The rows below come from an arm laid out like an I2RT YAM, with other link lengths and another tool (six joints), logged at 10 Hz.
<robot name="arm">
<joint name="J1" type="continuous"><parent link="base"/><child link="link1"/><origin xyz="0 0 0.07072" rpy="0 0 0"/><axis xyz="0 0 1"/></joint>
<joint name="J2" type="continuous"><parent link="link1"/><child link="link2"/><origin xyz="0.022 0.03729 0.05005" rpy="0 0 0"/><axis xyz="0 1 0"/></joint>
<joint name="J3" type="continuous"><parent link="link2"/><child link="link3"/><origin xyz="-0.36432 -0.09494 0" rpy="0 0 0"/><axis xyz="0 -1 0"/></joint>
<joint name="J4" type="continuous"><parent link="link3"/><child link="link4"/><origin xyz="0.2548 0.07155 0.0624" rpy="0 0 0"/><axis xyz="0 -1 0"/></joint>
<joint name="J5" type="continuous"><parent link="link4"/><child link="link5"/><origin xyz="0.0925 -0.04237 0.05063" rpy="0 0 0"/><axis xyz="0 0 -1"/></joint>
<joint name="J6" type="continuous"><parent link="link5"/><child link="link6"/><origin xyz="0.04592 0 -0.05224" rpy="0 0 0"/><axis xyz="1 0 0"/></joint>
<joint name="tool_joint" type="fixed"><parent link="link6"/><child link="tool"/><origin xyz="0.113 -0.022 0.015" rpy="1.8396 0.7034 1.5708"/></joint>
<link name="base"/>
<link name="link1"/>
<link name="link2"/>
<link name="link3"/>
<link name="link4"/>
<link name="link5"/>
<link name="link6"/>
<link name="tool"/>
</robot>
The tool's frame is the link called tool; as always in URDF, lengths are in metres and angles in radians. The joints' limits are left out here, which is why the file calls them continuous.
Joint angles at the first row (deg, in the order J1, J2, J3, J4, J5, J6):
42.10 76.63 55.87 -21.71 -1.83 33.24
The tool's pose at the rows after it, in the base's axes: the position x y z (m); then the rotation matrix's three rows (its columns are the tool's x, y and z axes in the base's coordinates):
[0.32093 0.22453 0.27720], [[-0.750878 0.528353 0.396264], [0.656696 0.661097 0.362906], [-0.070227 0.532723 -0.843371]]
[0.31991 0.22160 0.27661], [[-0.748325 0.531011 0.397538], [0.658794 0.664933 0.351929], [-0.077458 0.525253 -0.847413]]
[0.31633 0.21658 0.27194], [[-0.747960 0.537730 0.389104], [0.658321 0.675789 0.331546], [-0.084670 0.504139 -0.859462]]
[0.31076 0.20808 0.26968], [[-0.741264 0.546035 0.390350], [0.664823 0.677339 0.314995], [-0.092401 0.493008 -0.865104]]
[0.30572 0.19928 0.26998], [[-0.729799 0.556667 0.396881], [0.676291 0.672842 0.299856], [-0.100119 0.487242 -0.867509]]
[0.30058 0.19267 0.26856], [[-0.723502 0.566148 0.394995], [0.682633 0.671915 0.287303], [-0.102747 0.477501 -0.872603]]
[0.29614 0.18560 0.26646], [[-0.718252 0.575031 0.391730], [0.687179 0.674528 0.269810], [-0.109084 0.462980 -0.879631]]
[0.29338 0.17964 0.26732], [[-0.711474 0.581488 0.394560], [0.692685 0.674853 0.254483], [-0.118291 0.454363 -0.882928]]
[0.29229 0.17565 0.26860], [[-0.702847 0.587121 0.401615], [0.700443 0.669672 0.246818], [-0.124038 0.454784 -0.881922]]
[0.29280 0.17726 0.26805], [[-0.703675 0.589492 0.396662], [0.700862 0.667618 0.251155], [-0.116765 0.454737 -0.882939]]
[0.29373 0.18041 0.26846], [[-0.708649 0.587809 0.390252], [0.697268 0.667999 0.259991], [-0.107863 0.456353 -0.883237]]
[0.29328 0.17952 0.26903], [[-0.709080 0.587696 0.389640], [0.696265 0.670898 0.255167], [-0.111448 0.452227 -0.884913]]
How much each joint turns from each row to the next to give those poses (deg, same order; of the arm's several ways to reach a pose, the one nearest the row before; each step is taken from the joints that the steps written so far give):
0.04 0.63 1.36 -0.50 -0.41 -0.41
-0.03 -0.23 -0.01 -0.65 0.46 -0.22
0.00 -0.31 -0.35 -1.31 0.46 -0.34
-0.09 -1.24 -0.91 -0.99 0.73 -0.01
-0.07 -1.39 -0.65 -1.04 0.97 0.29
0.01 -1.02 -0.54 -1.10 0.57 0.27
-0.11 -0.83 -0.40 -1.32 0.58 -0.03
-0.10 -0.72 0.02 -1.23 0.72 -0.05
-0.09 -0.55 -0.11 -0.38 0.64 0.20
0.00 0.27 0.12 0.08 -0.32 0.27
0.01 0.41 0.36 0.09 -0.61 0.10
0.00 -0.04 0.23 -0.50 0.14 -0.17

